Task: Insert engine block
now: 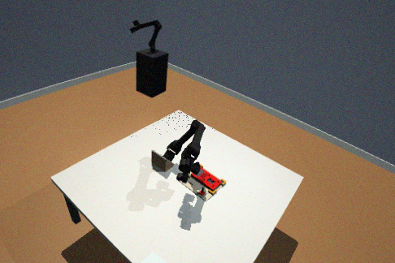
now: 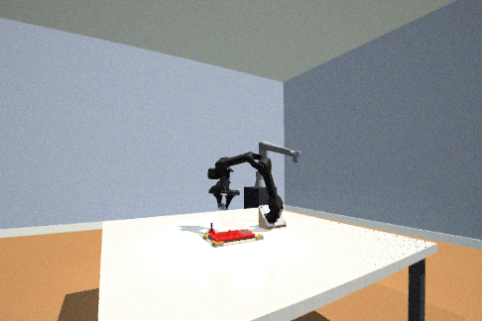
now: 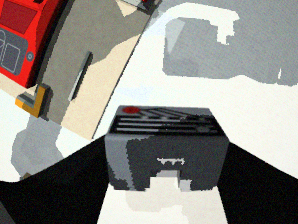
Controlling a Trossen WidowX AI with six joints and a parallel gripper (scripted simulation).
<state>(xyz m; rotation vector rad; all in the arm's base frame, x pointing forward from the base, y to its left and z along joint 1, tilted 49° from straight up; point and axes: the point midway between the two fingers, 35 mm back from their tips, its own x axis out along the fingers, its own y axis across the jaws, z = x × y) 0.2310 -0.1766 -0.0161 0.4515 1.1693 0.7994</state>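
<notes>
The upright peg is 110 mm ahead of my gripper tip, 90 mm below it and 60 mm to the left of it. From my gripper tip the other things lie so: engine block (10 mm above).
</notes>
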